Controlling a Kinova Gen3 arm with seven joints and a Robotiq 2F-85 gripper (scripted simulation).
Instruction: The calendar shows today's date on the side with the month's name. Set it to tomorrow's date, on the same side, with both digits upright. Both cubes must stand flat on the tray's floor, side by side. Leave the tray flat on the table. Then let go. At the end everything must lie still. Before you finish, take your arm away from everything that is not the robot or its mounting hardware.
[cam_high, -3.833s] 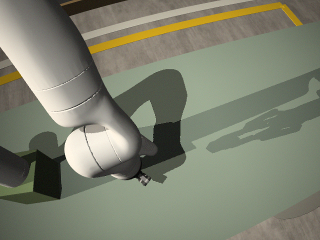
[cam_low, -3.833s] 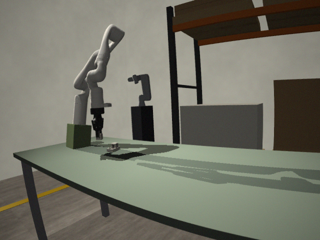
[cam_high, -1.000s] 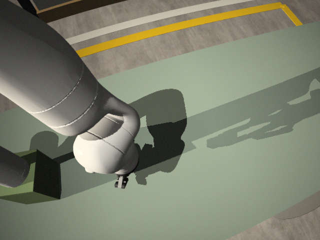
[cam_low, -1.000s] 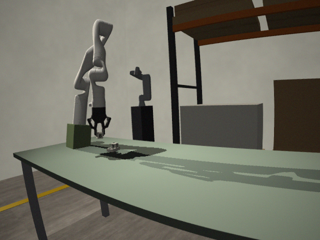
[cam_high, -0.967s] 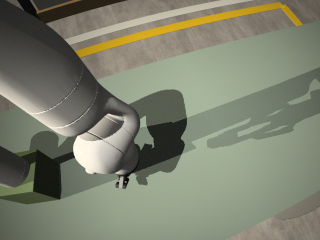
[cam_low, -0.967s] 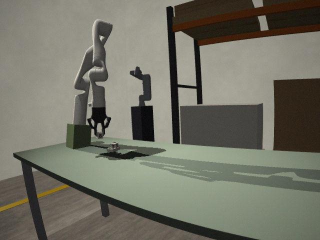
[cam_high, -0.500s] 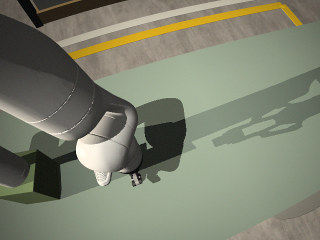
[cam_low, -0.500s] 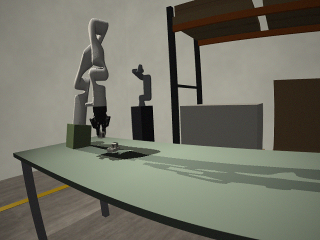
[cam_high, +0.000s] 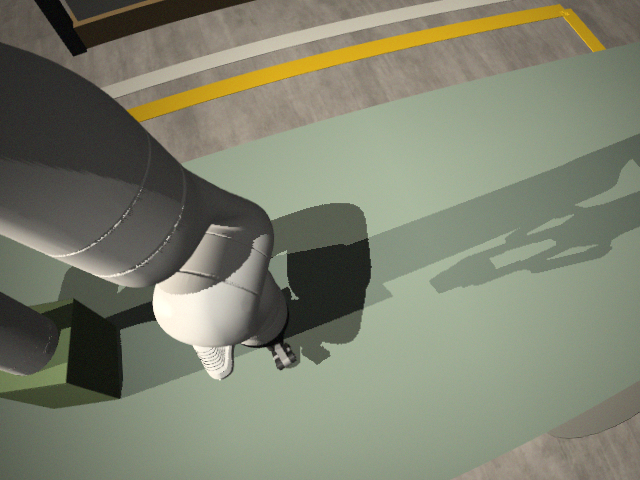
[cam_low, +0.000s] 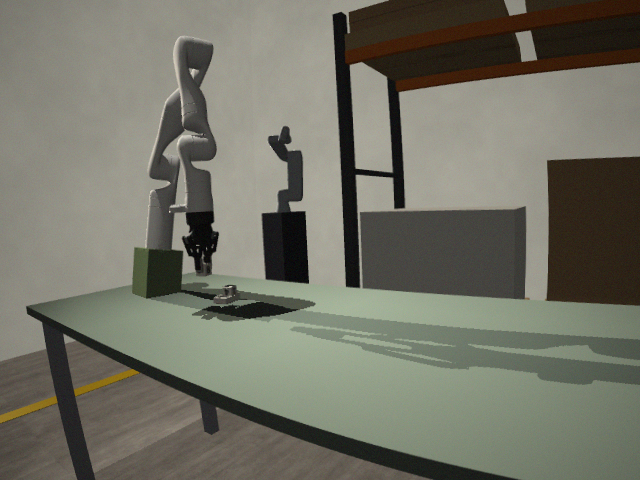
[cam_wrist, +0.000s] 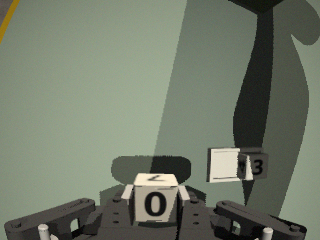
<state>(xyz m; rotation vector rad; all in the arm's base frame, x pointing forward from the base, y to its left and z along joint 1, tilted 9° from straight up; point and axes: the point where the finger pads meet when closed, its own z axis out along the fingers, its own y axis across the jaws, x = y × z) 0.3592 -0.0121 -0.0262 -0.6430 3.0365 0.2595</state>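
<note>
Now: the white cube 10 mm below my hand. Also, from my hand: white tray (50 mm behind, 100 mm to the left, 120 mm below).
</note>
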